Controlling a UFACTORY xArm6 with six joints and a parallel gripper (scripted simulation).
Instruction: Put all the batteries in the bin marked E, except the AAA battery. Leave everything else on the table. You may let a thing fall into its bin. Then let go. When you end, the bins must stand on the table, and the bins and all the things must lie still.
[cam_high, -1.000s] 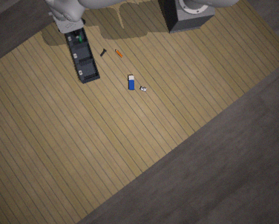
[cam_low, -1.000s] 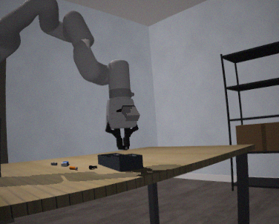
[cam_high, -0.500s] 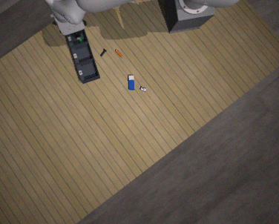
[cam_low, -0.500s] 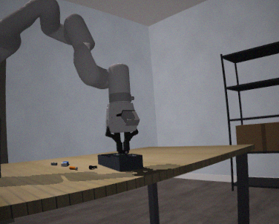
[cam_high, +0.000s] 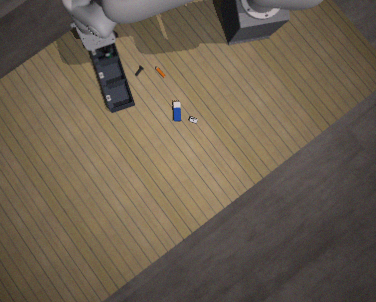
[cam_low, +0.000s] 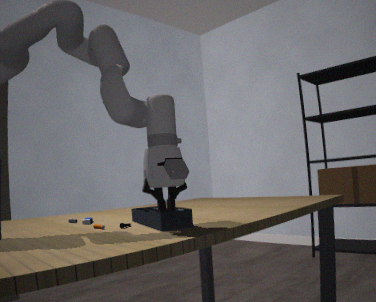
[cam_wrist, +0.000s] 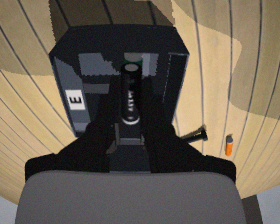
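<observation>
The black cylindrical battery is 2 cm below my hand. From my hand the other things lie so: orange battery (9 cm behind, 18 cm to the left, 5 cm below); then dark bin (4 cm ahead, 7 cm to the left, 3 cm below); then green battery (4 cm below).
</observation>
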